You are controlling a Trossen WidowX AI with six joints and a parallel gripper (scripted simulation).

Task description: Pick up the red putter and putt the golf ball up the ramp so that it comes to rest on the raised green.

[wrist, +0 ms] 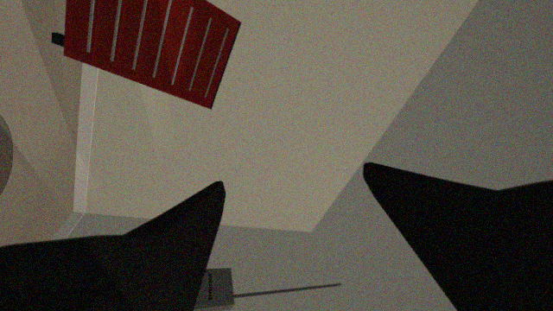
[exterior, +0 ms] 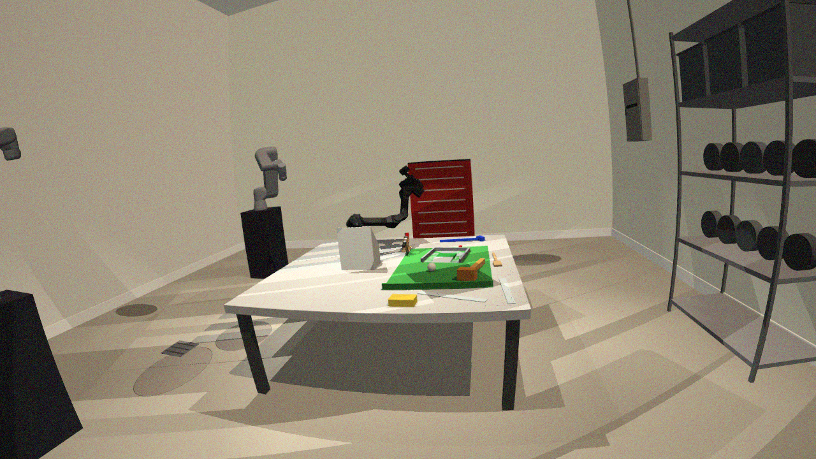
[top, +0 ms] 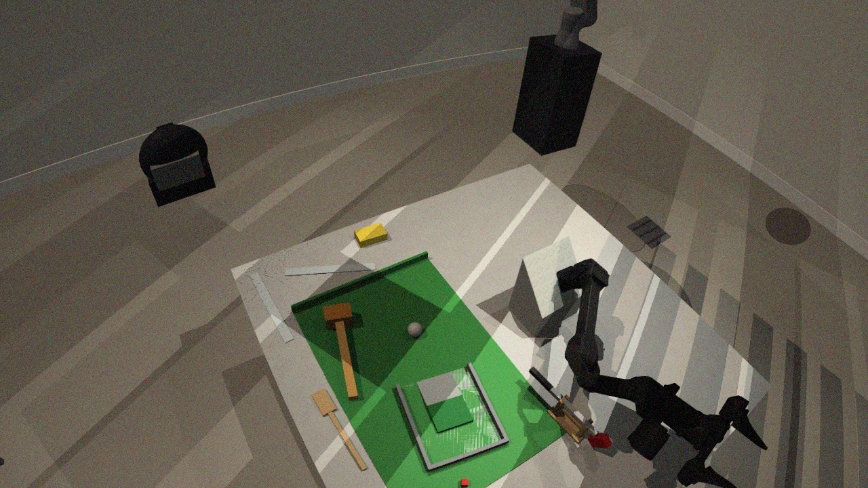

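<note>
Right now the red putter is 10 mm behind my gripper tip, 360 mm to the right of it and 390 mm below it. From my gripper tip the other things lie so: blue putter: 330 mm ahead, 140 mm to the right, 430 mm below; green mat: 260 mm ahead, 680 mm to the right, 440 mm below; white golf ball: 220 mm ahead, 790 mm to the right, 420 mm below.
</note>
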